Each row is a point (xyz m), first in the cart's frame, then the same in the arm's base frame.
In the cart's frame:
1: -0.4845 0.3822 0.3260
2: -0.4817 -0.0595 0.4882
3: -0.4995 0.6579 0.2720
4: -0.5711 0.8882 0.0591
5: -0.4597 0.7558 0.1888
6: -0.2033 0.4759 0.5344
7: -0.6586 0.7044 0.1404
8: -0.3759 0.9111 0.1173
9: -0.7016 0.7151 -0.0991
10: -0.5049 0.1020 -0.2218
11: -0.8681 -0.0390 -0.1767
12: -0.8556 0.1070 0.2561
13: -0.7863 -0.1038 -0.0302
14: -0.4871 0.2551 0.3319
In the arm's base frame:
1: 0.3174 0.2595 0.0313
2: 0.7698 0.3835 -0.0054
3: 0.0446 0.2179 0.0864
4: -0.1973 0.0072 0.1099
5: -0.0705 0.1673 0.0388
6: 0.2045 0.5785 -0.0984
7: 0.0099 0.0300 0.1775
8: -0.2479 0.1501 -0.0281
9: -0.0286 -0.2014 0.1121
10: 0.5100 -0.2483 -0.2586
11: 0.7228 -0.3829 0.0421
12: 0.6444 0.0130 0.2562
13: 0.7923 -0.2185 0.0201
14: 0.4420 0.2575 0.0058

